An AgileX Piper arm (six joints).
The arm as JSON. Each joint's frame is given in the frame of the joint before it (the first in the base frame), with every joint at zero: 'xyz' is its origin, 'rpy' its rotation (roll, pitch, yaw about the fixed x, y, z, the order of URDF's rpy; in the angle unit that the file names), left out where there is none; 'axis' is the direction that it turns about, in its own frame. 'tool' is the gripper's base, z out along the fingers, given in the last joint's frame.
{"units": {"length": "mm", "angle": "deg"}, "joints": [
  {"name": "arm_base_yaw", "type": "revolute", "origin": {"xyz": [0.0, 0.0, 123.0]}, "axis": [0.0, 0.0, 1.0]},
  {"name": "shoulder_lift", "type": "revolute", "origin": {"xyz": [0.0, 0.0, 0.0]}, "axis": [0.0, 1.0, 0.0]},
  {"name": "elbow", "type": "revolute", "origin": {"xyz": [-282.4, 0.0, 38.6]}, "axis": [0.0, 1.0, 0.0]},
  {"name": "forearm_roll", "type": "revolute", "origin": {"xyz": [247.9, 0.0, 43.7]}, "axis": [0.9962, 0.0, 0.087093]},
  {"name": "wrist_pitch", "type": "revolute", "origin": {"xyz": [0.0, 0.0, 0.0]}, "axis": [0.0, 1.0, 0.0]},
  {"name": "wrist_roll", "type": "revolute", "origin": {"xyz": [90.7, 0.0, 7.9]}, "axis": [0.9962, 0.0, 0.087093]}
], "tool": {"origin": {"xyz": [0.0, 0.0, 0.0], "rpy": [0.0, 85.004, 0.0]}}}
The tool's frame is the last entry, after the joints.
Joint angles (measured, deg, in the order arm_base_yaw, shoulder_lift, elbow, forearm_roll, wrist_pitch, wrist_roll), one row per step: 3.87, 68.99, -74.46, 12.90, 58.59, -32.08; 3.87, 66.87, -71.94, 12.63, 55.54, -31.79; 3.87, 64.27, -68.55, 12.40, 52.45, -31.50; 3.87, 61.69, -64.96, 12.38, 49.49, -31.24; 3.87, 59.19, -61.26, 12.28, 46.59, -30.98; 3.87, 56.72, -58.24, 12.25, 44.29, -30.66; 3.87, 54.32, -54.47, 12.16, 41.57, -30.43; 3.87, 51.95, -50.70, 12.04, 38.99, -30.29; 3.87, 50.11, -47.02, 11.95, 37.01, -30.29; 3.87, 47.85, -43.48, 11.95, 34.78, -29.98
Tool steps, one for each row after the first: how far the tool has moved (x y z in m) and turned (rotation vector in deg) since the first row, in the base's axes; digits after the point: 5 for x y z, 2 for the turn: -0.00657, -0.00138, -0.00156, 0.22, -2.51, -0.92; -0.01540, -0.00289, -0.00613, 0.46, -4.68, -1.81; -0.02427, -0.00415, -0.01244, 0.85, -6.49, -2.62; -0.03280, -0.00551, -0.02023, 1.13, -8.06, -3.42; -0.04169, -0.00669, -0.02554, 1.51, -9.69, -4.11; -0.04981, -0.00800, -0.03519, 1.73, -10.93, -4.83; -0.05790, -0.00933, -0.04556, 1.83, -12.03, -5.45; -0.06440, -0.01037, -0.05820, 1.73, -12.14, -5.86; -0.07225, -0.01149, -0.06877, 2.03, -12.98, -6.52
